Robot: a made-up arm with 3 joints. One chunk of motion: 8 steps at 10 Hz.
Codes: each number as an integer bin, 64 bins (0 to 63) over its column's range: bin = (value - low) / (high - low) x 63, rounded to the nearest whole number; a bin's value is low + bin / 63 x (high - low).
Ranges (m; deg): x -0.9..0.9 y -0.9..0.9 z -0.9..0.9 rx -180..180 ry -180..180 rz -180..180
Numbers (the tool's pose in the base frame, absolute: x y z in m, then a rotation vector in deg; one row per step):
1: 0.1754 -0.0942 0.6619 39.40 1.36 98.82
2: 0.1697 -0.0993 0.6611 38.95 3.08 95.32
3: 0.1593 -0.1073 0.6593 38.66 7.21 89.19
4: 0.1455 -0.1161 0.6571 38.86 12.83 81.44
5: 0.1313 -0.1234 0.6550 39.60 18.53 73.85
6: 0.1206 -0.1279 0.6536 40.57 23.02 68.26
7: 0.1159 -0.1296 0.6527 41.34 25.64 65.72
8: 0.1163 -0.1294 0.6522 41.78 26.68 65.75
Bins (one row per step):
1: 38 28 55 38 32 49
2: 37 28 55 38 32 48
3: 37 28 55 38 33 47
4: 37 27 54 38 34 46
5: 36 27 54 38 35 44
6: 36 27 54 39 36 43
7: 36 27 54 39 36 43
8: 36 27 54 39 36 43

